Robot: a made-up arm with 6 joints. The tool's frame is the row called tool.
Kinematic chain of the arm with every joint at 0, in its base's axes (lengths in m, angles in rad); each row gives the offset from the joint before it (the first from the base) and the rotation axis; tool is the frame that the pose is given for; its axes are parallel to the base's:
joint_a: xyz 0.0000 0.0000 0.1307 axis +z
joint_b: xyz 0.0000 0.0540 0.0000 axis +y
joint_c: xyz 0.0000 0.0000 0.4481 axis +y
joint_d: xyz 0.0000 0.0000 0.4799 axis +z
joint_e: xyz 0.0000 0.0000 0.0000 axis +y
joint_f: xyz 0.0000 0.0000 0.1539 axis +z
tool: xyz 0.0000 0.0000 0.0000
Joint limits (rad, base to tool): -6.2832..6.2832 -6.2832..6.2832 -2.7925..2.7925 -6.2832..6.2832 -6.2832..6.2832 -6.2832..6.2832
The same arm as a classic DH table. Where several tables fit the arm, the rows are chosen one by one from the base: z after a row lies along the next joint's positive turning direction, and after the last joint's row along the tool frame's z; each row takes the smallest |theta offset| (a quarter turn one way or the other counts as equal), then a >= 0, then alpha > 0; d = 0 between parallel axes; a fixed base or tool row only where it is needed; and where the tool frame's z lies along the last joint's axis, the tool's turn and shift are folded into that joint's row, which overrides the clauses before.
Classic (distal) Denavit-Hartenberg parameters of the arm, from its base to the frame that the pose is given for. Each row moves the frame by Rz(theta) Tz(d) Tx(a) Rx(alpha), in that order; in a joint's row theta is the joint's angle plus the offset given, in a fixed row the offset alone. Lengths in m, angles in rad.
joint_a: d 0.1307, theta offset 0, a 0, alpha -1.5708
joint_b: d 0, theta offset -1.5708, a 0.4481, alpha 0
joint_c: d 0.054, theta offset 1.5708, a 0, alpha 1.5708
joint_d: d 0.4799, theta offset 0, a 0, alpha -1.5708
joint_e: d 0, theta offset 0, a 0, alpha 1.5708
joint_f: d 0.1539, theta offset 0, a 0, alpha 0
Joint limits (rad, base to tool): -6.2832..6.2832 -6.2832..6.2832 -2.7925..2.7925 -6.2832..6.2832 -6.2832..6.2832 -6.2832..6.2832

